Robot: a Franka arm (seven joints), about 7 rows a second.
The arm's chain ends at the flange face. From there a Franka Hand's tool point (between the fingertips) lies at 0.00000 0.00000 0.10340 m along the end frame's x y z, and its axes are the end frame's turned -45 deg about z.
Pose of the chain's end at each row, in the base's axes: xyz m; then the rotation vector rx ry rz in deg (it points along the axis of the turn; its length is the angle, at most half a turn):
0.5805, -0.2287, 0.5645, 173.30, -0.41, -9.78
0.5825, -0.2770, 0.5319, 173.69, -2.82, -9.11
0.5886, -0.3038, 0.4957, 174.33, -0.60, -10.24
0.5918, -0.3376, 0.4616, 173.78, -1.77, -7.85
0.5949, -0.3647, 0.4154, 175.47, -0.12, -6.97
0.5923, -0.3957, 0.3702, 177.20, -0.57, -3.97
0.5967, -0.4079, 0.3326, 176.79, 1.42, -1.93
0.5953, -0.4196, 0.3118, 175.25, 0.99, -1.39
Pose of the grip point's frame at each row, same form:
0.5689, -0.2402, 0.4624, 162.82, 66.99, -12.97
0.5715, -0.2877, 0.4296, 163.95, 64.81, -12.11
0.5765, -0.3134, 0.3935, 163.90, 67.23, -12.80
0.5824, -0.3484, 0.3592, 163.34, 65.72, -10.90
0.5867, -0.3726, 0.3126, 163.99, 67.79, -9.12
0.5877, -0.4007, 0.2670, 165.00, 67.72, -5.33
0.5945, -0.4137, 0.2294, 163.43, 69.24, -3.68
0.5937, -0.4282, 0.2088, 162.15, 68.24, -4.08

